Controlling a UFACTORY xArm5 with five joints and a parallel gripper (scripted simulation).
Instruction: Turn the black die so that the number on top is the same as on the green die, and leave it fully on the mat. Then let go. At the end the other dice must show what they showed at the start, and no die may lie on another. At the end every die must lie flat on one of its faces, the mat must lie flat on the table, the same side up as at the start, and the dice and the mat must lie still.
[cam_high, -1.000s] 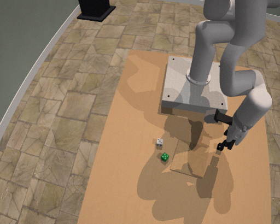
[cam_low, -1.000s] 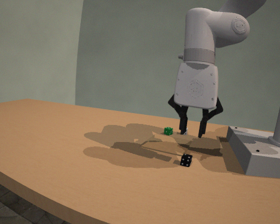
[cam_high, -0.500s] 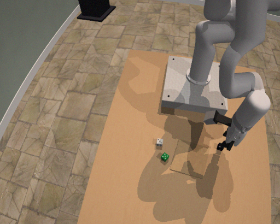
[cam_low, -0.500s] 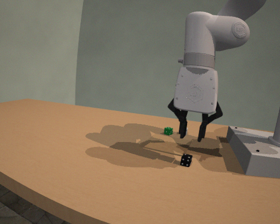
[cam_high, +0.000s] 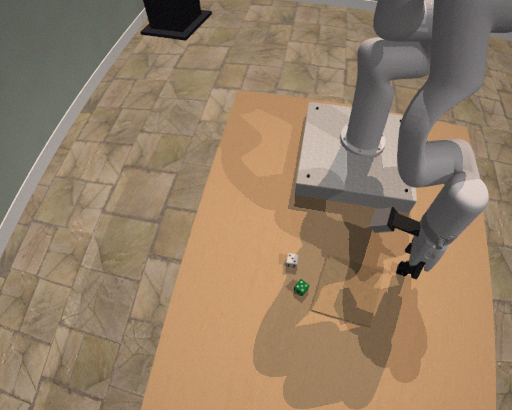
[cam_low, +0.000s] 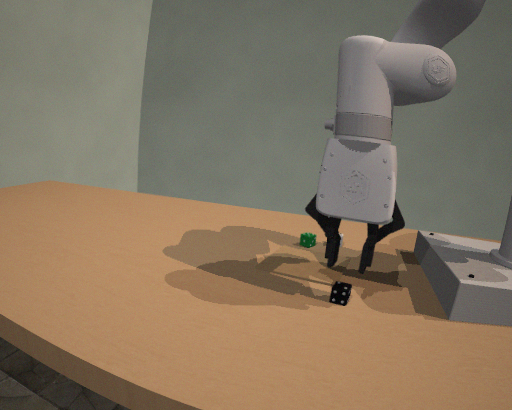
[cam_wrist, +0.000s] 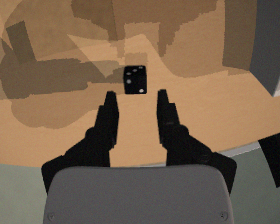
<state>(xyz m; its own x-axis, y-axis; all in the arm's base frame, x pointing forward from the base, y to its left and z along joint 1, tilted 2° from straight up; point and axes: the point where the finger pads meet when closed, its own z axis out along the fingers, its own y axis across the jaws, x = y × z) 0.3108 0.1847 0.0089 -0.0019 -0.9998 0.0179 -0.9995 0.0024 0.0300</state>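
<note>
My hand is 6 cm above the black die. From my hand the other things lie so: tan mat: 11 cm to the right, 9 cm ahead, 7 cm below; then green die: 21 cm to the right, 13 cm ahead, 6 cm below; then white die: 26 cm to the right, 7 cm ahead, 6 cm below.
</note>
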